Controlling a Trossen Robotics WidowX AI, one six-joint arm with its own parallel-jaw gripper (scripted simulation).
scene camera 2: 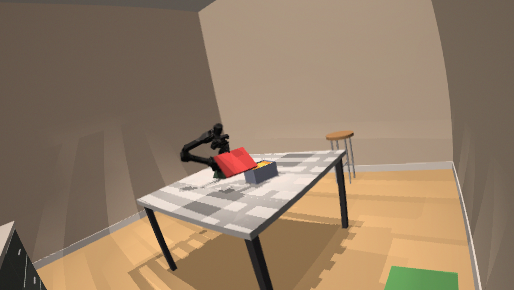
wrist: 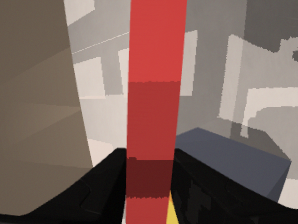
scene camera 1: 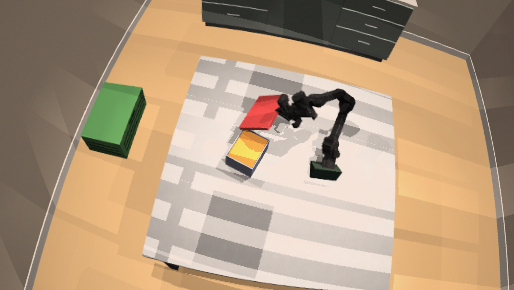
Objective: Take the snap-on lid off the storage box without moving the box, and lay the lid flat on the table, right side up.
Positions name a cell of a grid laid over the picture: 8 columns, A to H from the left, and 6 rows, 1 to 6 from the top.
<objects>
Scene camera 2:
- red lid: D4, held by my gripper
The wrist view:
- my gripper: D5
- red lid: E2
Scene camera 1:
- red lid: E3
</objects>
